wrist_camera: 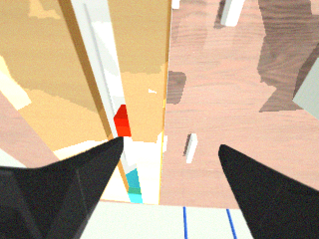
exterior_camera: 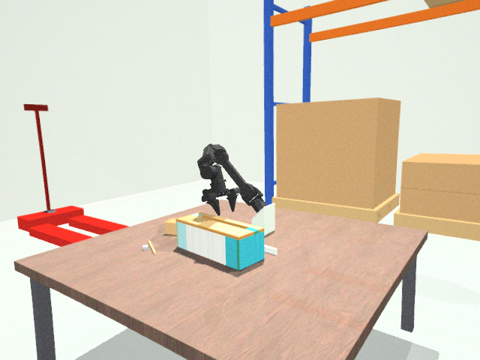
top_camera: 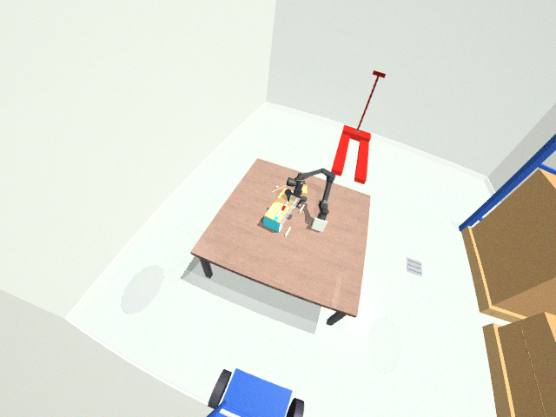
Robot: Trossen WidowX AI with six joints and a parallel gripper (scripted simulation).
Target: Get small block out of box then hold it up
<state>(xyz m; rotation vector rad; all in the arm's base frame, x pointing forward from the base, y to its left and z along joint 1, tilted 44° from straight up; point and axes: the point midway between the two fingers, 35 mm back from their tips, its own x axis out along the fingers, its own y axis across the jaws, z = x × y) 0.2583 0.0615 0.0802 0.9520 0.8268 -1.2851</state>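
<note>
The small red block is 60 mm below my gripper tip, 60 mm ahead of it and 30 mm to the left of it. Also, from my gripper tip: thin wooden stick 250 mm to the right, 220 mm ahead, 140 mm below; then box 90 mm below, 40 mm ahead, 20 mm to the left; then tan block 320 mm to the right, 120 mm below.
</note>
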